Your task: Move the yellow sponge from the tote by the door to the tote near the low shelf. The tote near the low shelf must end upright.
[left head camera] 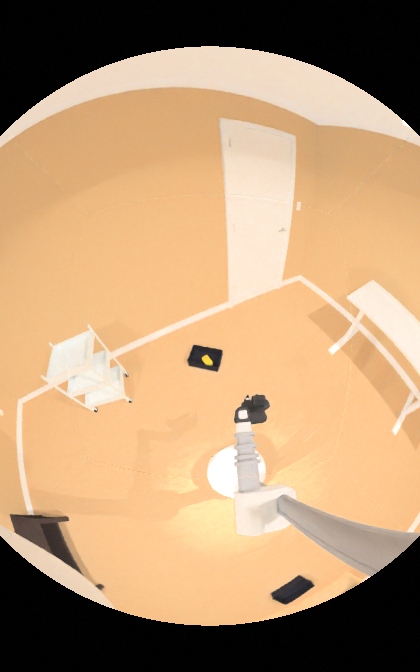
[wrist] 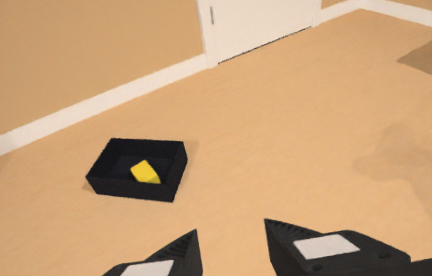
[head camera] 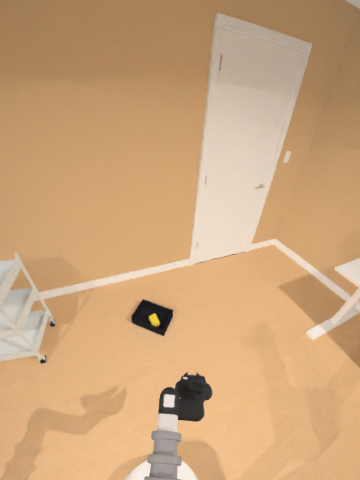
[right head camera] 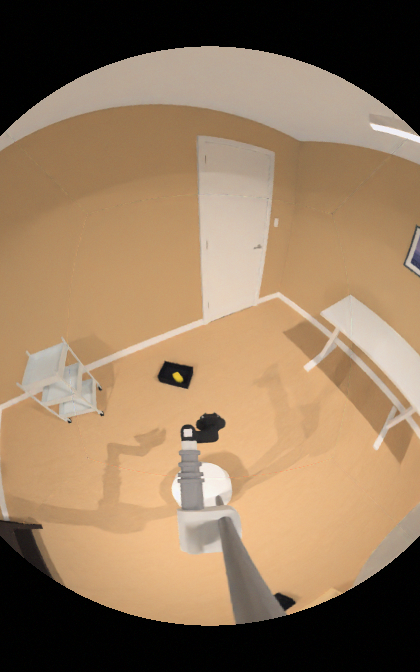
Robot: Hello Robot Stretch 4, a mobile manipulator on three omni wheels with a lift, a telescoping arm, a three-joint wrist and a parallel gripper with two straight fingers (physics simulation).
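Note:
The yellow sponge (head camera: 154, 320) (left head camera: 207, 360) (right head camera: 178, 377) (wrist: 144, 172) lies inside the black tote by the door (head camera: 145, 327) (left head camera: 200, 367) (right head camera: 171, 384) (wrist: 132, 190), which stands upright on the floor. My gripper (head camera: 191, 375) (wrist: 233, 244) is open and empty, above the floor on the robot's side of that tote. In the wrist view the tote is ahead and left of the fingers. A second black tote (left head camera: 292, 590) (right head camera: 285, 601) lies at the bottom of both side head views, near the low shelf; its inside and whether it is upright are hard to tell. The arm partly hides it in the right head view.
A white three-tier cart (left head camera: 72, 355) (right head camera: 45, 365) stands left of the door-side tote. A white table (left head camera: 385, 300) (right head camera: 365, 335) stands at the right wall. The white door (head camera: 250, 140) is behind the tote. Dark furniture (left head camera: 35, 530) stands at lower left.

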